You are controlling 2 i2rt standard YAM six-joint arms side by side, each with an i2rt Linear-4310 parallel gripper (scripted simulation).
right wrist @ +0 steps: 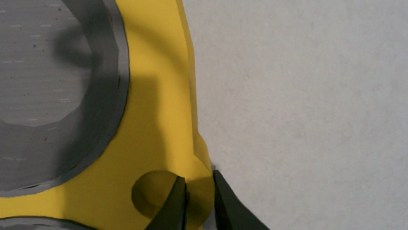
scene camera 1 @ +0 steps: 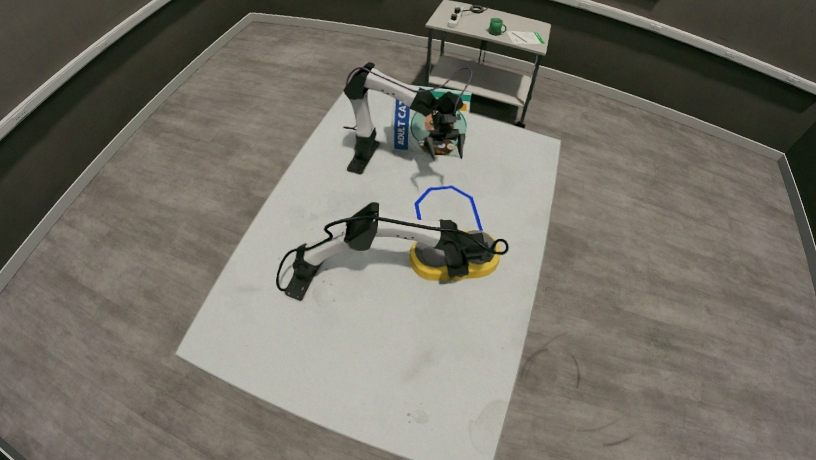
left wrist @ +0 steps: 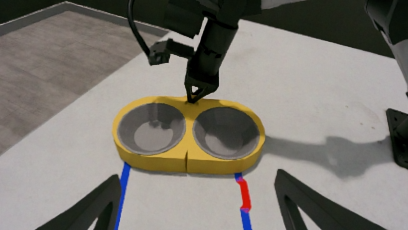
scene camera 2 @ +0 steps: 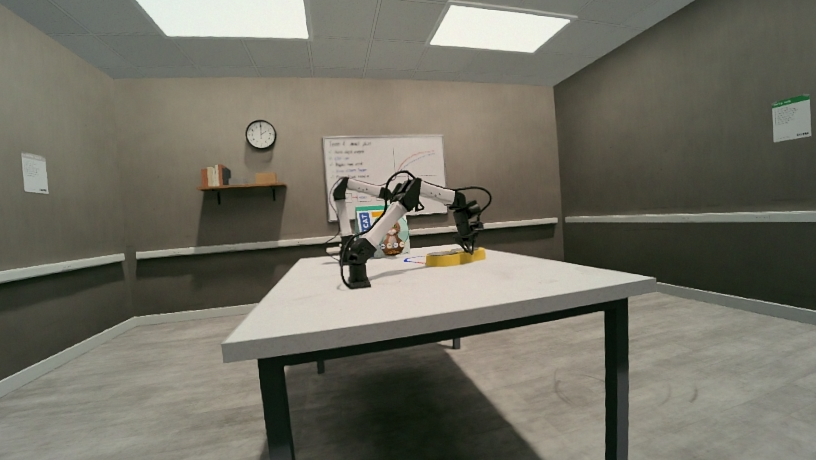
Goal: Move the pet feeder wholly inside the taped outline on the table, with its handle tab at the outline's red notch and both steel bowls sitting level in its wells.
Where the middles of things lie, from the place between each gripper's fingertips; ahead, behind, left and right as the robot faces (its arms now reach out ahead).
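The cat food bag (scene camera 1: 409, 128) is 60 cm to the left of my right hand, 28 cm behind it and 10 cm above it. There's a yellow pet feeder (scene camera 1: 475, 270) too, and the feeder is 3 cm below my right hand, 3 cm behind it and 7 cm to the left of it.
Counting from my left hand, the cat food bag is 300 mm to the left, 140 mm behind and 120 mm below. The yellow pet feeder is 220 mm to the right of my left hand, 110 mm ahead of it and 250 mm below it.
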